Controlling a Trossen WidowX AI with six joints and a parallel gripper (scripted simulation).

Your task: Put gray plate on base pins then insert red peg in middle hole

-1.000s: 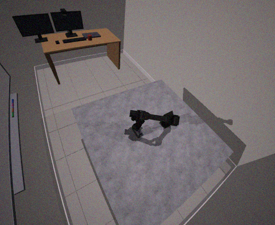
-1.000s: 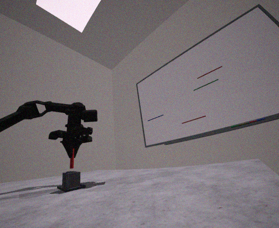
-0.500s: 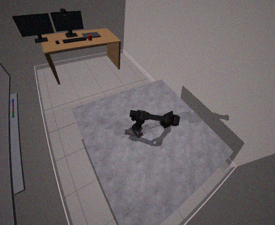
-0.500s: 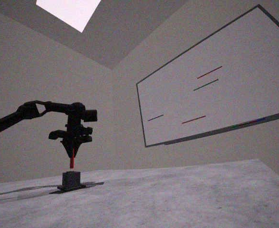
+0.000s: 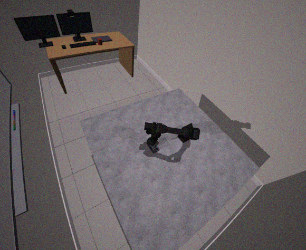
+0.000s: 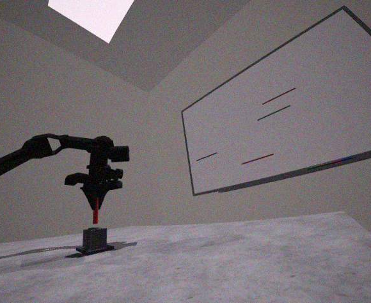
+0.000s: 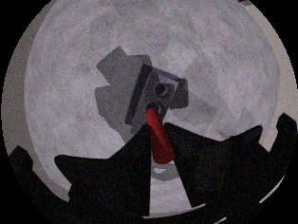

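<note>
Now: gripper tip right at the red peg. The rest, counted from my gripper tip: dark base: 110 mm below; then gray plate: 70 mm below.
</note>
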